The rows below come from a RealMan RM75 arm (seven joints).
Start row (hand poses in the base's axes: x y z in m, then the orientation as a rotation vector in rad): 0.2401, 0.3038, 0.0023, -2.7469, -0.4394, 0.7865
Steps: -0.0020, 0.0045, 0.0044, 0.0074, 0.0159, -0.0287; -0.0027, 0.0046, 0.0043, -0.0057, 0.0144, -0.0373; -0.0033, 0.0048, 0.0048, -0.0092, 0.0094, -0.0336; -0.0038, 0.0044, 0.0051, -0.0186, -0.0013, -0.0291; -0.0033, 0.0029, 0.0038, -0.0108, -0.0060, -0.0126; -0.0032, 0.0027, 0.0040, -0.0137, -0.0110, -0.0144; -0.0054, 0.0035, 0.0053, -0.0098, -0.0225, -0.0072; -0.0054, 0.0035, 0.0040, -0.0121, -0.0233, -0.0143; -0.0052, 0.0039, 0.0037, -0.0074, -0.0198, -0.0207
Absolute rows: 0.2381, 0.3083, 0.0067, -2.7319, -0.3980, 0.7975; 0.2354, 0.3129, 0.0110, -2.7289, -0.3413, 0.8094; 0.2321, 0.3177, 0.0158, -2.7308, -0.2897, 0.8166; 0.2283, 0.3221, 0.0209, -2.7462, -0.2432, 0.8138; 0.2250, 0.3250, 0.0247, -2.7578, -0.2231, 0.8061; 0.2218, 0.3277, 0.0287, -2.7740, -0.2003, 0.7919; 0.2164, 0.3312, 0.0340, -2.7923, -0.1910, 0.7622; 0.2110, 0.3347, 0.0380, -2.8119, -0.1710, 0.7302; 0.2058, 0.3386, 0.0417, -2.8244, -0.1427, 0.7000
